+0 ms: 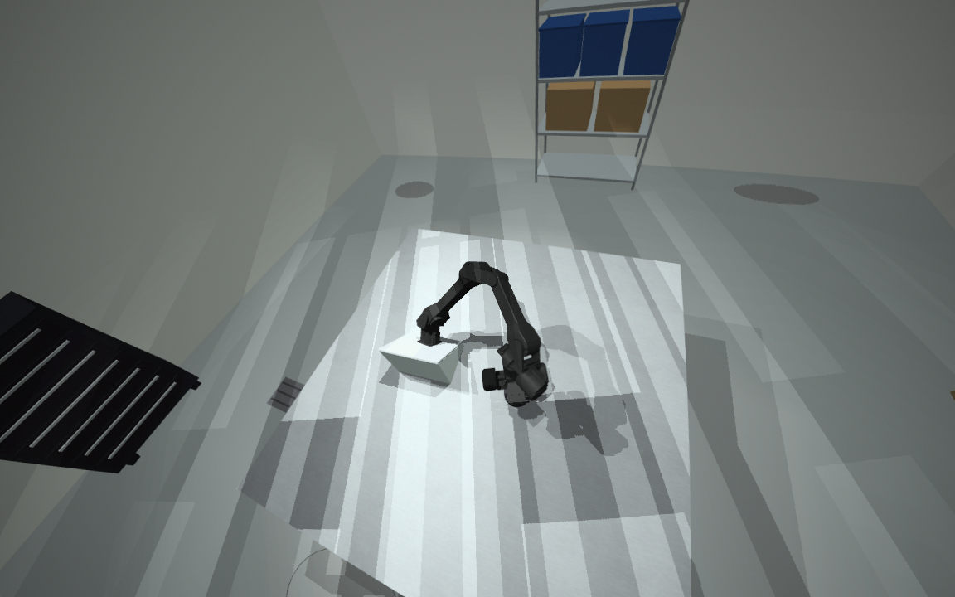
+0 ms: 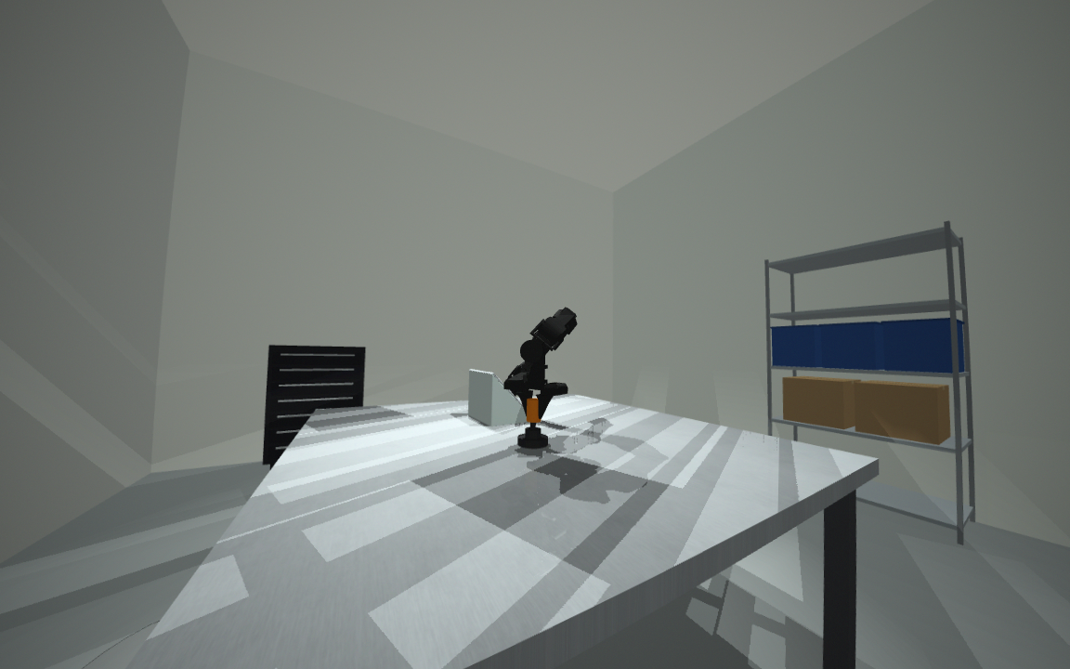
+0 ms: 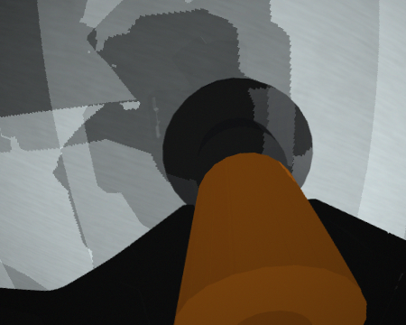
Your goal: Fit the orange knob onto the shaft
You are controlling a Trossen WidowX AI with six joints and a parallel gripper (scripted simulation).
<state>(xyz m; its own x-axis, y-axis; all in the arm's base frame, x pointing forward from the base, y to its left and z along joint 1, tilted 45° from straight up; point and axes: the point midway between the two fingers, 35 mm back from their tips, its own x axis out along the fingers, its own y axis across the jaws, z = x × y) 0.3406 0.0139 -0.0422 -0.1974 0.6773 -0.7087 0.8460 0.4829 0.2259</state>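
My gripper tip is 2 cm below the orange knob. The rest, counted from my gripper tip: dark round pedestal (4 cm below).
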